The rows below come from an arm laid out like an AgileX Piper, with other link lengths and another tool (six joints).
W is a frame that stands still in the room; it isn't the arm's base.
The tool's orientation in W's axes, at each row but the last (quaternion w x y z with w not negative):
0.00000, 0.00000, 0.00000, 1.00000
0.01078, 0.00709, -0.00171, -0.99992
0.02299, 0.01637, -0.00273, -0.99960
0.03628, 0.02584, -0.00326, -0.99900
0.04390, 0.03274, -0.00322, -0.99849
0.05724, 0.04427, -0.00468, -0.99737
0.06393, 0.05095, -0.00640, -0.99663
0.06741, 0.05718, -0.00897, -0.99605
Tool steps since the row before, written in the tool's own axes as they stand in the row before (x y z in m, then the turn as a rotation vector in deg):
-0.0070, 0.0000, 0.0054, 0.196, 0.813, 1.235
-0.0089, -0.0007, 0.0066, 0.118, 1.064, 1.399
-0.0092, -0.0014, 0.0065, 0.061, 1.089, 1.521
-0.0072, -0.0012, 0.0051, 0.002, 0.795, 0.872
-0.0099, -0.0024, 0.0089, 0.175, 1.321, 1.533
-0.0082, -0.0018, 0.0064, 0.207, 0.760, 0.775
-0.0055, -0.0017, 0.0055, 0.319, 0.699, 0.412
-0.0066, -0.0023, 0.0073, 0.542, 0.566, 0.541
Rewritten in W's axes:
0.0070, 0.0000, 0.0054, -0.196, -0.813, 1.235
0.0088, 0.0009, 0.0067, -0.115, -1.062, 1.401
0.0089, 0.0019, 0.0068, -0.061, -1.083, 1.525
0.0068, 0.0017, 0.0055, 0.010, -0.789, 0.877
0.0090, 0.0033, 0.0095, -0.159, -1.326, 1.531
0.0073, 0.0028, 0.0071, -0.187, -0.775, 0.765
0.0046, 0.0024, 0.0060, -0.268, -0.732, 0.391
0.0054, 0.0032, 0.0079, -0.520, -0.629, 0.491

